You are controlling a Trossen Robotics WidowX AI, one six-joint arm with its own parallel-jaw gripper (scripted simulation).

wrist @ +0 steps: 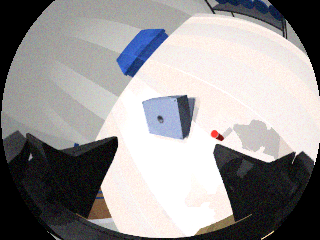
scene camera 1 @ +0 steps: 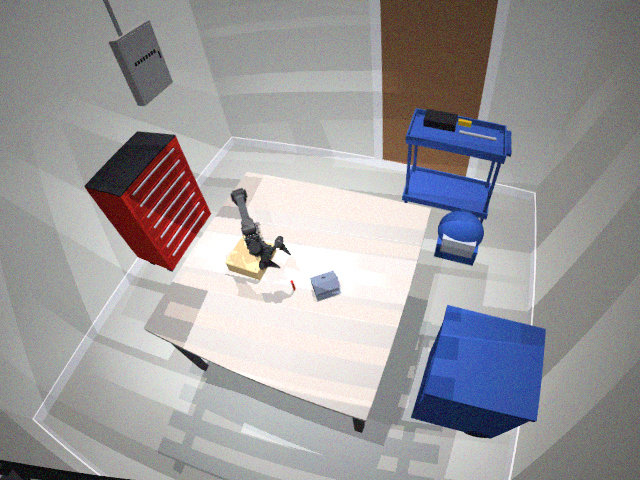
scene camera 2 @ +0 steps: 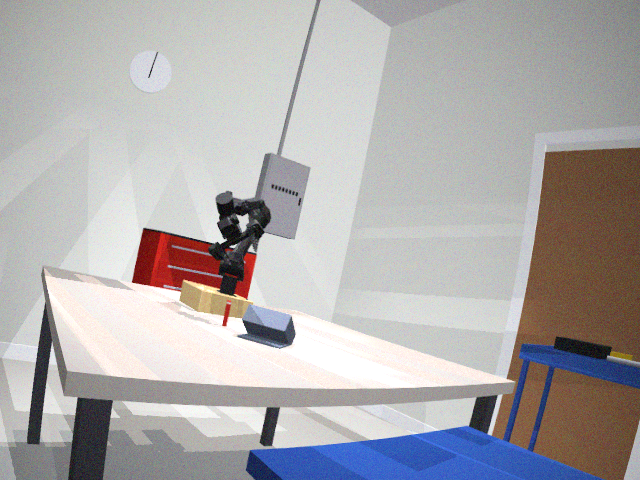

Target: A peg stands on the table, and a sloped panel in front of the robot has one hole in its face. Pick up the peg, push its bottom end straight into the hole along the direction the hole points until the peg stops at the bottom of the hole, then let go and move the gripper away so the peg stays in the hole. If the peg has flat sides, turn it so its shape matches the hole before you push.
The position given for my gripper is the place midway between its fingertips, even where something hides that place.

My gripper [scene camera 2: 243, 258] is open, holding nothing. Further things: a grey-blue sloped panel [scene camera 2: 266, 323].
My gripper also shows in the wrist view [wrist: 167, 146]. The grey-blue sloped panel shows as well in the wrist view [wrist: 177, 122].
